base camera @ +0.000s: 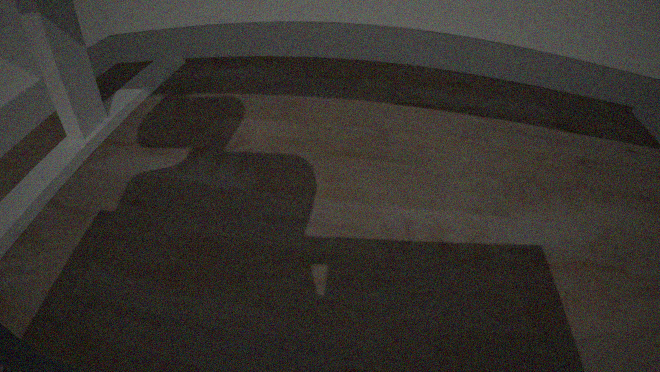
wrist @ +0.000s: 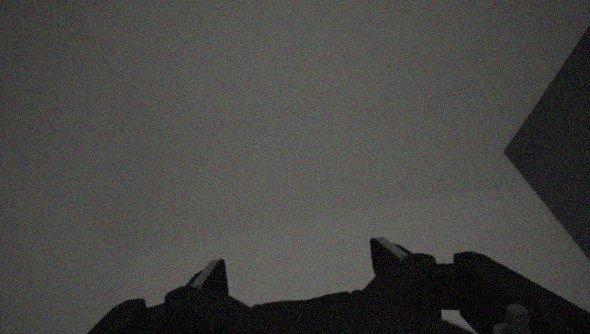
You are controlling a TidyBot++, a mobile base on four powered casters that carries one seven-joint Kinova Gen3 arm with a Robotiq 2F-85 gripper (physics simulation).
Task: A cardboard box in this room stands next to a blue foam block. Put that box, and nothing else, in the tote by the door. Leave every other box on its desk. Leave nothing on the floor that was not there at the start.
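Frame: origin at the arm's base, x right, y ahead, z up, level; millimetres.
Seen in the pictures: gripper, fingertip midpoint: (wrist: 299, 265).
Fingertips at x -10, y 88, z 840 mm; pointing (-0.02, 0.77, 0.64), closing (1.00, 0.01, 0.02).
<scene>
A point is followed by its place in that frame.
My gripper (wrist: 299, 265) @(y 88, x -10, z 840 mm) shows at the bottom of the wrist view, its two dark fingertips wide apart with the pale wall between and beyond them. It is open and empty. No cardboard box, blue foam block or tote shows in the base camera view or in the wrist view.
In the base camera view a white desk leg (base camera: 55, 75) @(y 543, x -520, z -237 mm) and its foot bar (base camera: 75, 150) @(y 510, x -507, z -371 mm) stand at the left. A grey baseboard (base camera: 310, 40) @(y 943, x -143, z -353 mm) runs along the wall (base camera: 400, 12) @(y 944, x 60, z -271 mm) ahead. The robot's shadow lies on the wood floor (base camera: 425, 185) @(y 503, x 79, z -396 mm). A dark panel (wrist: 560, 145) @(y 655, x 963, z 1336 mm) is at the wrist view's right.
</scene>
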